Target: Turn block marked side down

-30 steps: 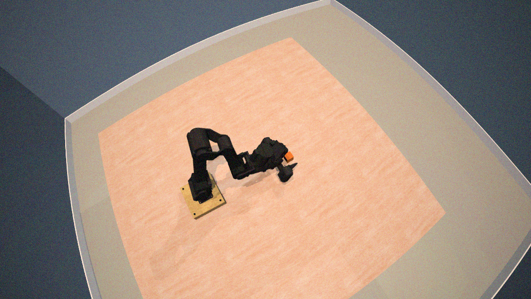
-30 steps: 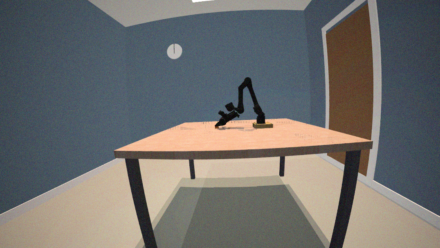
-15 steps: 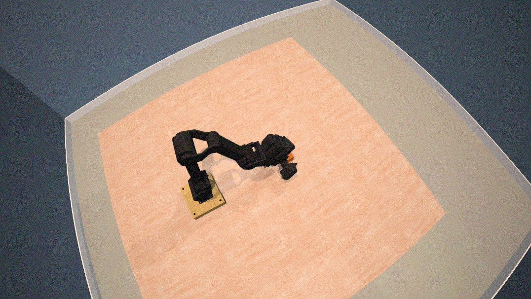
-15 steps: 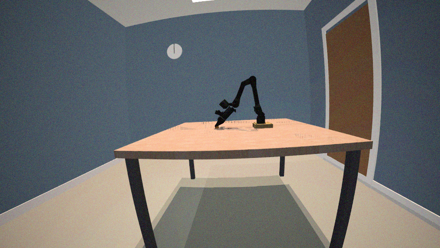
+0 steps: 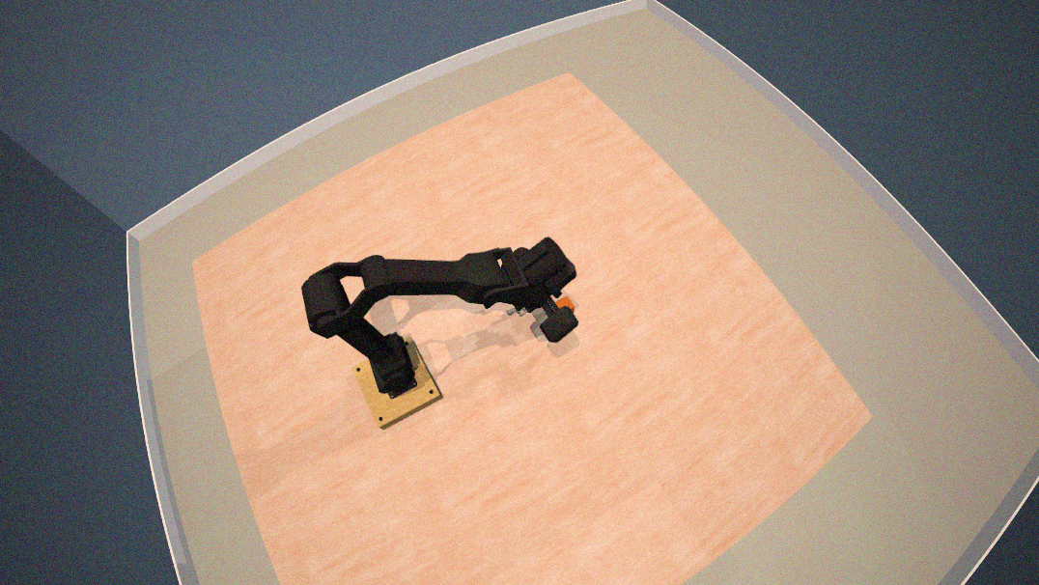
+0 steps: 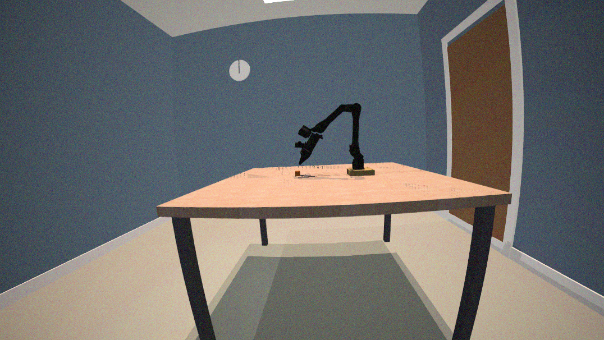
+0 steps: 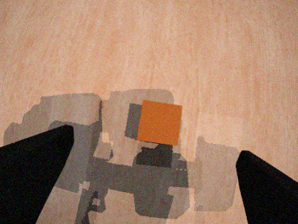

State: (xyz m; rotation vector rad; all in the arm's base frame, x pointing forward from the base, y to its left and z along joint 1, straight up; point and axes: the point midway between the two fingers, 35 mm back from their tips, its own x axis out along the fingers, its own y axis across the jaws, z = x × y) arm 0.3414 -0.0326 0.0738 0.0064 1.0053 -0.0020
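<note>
Now: the orange block 6 cm below my gripper tip and 1 cm ahead of it.
</note>
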